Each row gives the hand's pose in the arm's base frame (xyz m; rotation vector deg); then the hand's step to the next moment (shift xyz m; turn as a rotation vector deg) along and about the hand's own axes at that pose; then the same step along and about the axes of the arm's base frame.
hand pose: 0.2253 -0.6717 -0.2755 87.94 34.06 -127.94
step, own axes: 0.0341 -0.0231 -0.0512 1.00 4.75 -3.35
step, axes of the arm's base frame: 0.0165 0.0447 -0.0452 4.75 -2.29 -2.65
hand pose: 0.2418 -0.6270 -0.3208 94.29 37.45 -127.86
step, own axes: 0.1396 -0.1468 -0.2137 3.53 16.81 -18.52
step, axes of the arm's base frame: 0.0614 0.2409 -0.1578 22.27 -4.64 -10.99
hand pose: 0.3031 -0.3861 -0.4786 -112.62 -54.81 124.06
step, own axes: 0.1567 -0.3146 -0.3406 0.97 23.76 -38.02
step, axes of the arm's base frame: 0.1737 0.4573 0.0158 43.08 -3.64 -11.90
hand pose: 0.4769 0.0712 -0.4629 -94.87 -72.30 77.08
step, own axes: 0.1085 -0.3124 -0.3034 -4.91 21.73 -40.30
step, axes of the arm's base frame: 0.2072 0.2289 0.3258 44.66 -8.34 -7.49
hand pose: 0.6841 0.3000 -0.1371 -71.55 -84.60 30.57
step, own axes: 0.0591 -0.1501 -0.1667 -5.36 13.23 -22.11
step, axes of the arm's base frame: 0.0966 -0.0473 0.2056 24.69 -6.50 -6.37
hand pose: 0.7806 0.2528 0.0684 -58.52 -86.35 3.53
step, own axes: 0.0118 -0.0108 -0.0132 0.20 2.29 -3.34
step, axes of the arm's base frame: 0.0067 -0.0060 0.0187 4.04 -0.19 -0.34
